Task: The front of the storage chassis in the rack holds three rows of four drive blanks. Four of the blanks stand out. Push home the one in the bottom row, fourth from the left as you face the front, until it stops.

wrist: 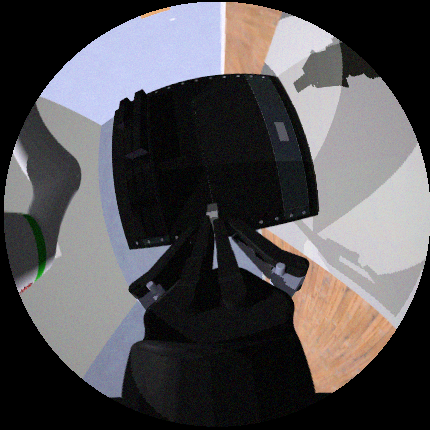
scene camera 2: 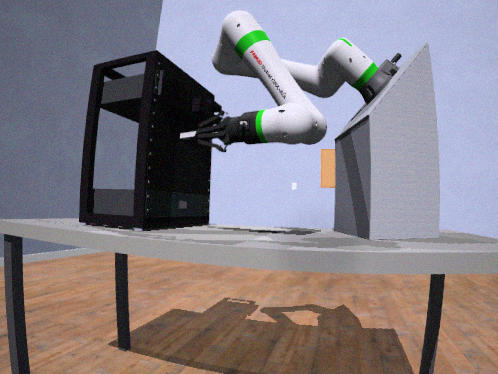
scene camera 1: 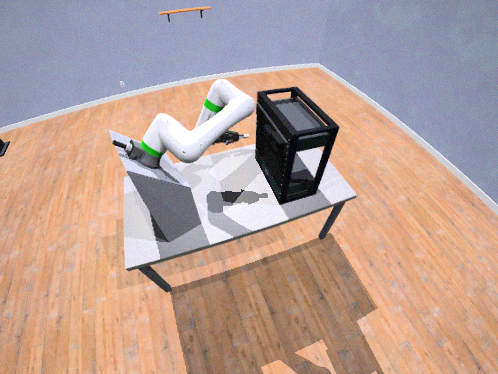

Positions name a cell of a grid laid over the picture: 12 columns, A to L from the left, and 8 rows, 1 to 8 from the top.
Scene:
black rack: wrist H4; scene camera 2 E4; scene camera 1 G3

